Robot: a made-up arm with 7 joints.
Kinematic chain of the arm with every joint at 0, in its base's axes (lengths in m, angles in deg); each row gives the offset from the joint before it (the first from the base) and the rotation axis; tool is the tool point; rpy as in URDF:
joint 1: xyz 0 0 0.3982 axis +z
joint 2: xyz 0 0 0 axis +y
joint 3: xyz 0 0 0.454 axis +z
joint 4: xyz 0.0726 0 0 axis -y
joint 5: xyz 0.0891 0 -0.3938 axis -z
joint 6: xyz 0 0 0 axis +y
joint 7: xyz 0.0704 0 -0.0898 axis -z
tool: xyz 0 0 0 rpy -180 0 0
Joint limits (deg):
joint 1: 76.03..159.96
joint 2: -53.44..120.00
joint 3: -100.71..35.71
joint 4: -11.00..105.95
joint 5: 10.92..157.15
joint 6: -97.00..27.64
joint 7: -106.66..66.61
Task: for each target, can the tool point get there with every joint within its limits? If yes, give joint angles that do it. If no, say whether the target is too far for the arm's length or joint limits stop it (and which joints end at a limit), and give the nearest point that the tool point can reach.
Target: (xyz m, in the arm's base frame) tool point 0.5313 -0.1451 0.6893
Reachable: yes | joints 86.51 -35.25 -74.24 58.13 68.45 -5.50 0.15
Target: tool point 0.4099 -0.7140 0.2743
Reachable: no: joint limits stop it (at a limit: joint 1, joint 2, joint 3) | nearest point 0.3742 -0.5571 0.4857 | short by 0.266 m
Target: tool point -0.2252 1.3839 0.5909
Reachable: no: too far | nearest point -0.1415 0.8694 0.5193 | short by 0.526 m
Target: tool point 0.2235 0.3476 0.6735
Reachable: yes | joints 124.77 -22.62 -44.07 45.25 96.29 -22.93 -46.72
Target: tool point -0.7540 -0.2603 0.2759
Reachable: no: joint limits stop it (at a limit: joint 1, joint 3, joint 5, joint 6) | nearest point -0.7062 -0.1051 0.2743 | short by 0.162 m
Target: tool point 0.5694 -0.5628 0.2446
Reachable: no: joint limits stop it (at a limit: joint 2, joint 3) | nearest point 0.4527 -0.4474 0.4501 | short by 0.263 m
